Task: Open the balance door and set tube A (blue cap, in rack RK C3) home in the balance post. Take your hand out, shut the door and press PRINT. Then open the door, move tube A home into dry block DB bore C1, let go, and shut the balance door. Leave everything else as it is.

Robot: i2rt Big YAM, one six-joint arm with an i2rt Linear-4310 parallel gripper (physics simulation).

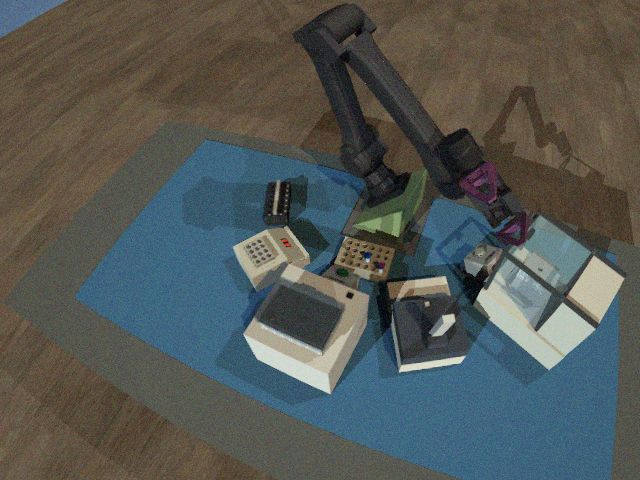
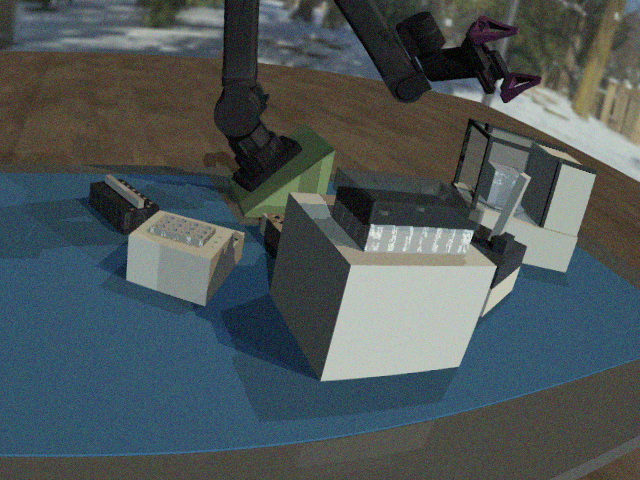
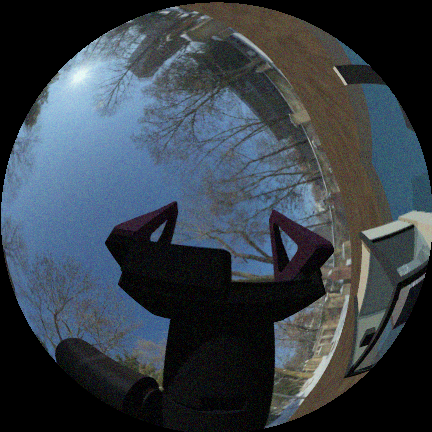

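Seen in the pictures: gripper, fingertip midpoint: (image 1: pixel 508 223) (image 2: pixel 530 55) (image 3: pixel 224 209); arm's base, origin of the base link: (image 1: pixel 389 192) (image 2: pixel 268 165).
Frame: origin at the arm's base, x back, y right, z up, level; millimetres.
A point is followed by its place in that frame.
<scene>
The tan rack (image 1: pixel 352 248) {x -193, y 35, z -24 mm} (image 2: pixel 272 223) {x -199, y 61, z -25 mm} stands in front of the arm's base. A blue-capped tube (image 1: pixel 367 255) {x -216, y -12, z 0 mm} stands in it, with a purple-capped tube (image 1: pixel 380 265) {x -232, y -49, z 0 mm} nearby; its hole label is unreadable. The glass-walled balance (image 1: pixel 594 289) {x -237, y -501, z 150 mm} (image 2: pixel 574 201) {x -313, y -477, z 87 mm} (image 3: pixel 384 233) {x -294, y -438, z 109 mm} stands at the right. Whether its door is open cannot be told, and the post and PRINT button are not distinct. The cream dry block (image 1: pixel 275 252) {x -291, y 191, z 8 mm} (image 2: pixel 170 258) {x -347, y 249, z -6 mm} has a grid of bores and a red display. My gripper (image 1: pixel 511 189) (image 2: pixel 528 55) {x -305, y -261, z 322 mm} (image 3: pixel 224 209) {x -305, y -261, z 322 mm} is open and empty, high above the balance's rear side, fingers pointing away from the table.
A large cream machine with a dark lid (image 1: pixel 300 316) {x -475, y 25, z 136 mm} (image 2: pixel 408 315) {x -534, y 47, z 24 mm} stands in front of the rack. A dark-topped device (image 1: pixel 413 330) {x -376, y -168, z 26 mm} stands between it and the balance. A small grey box (image 1: pixel 481 259) {x -143, y -273, z 17 mm} is beside the balance. A black block (image 1: pixel 270 205) {x -139, y 289, z -20 mm} (image 2: pixel 111 204) {x -141, y 304, z -23 mm} lies behind the dry block.
</scene>
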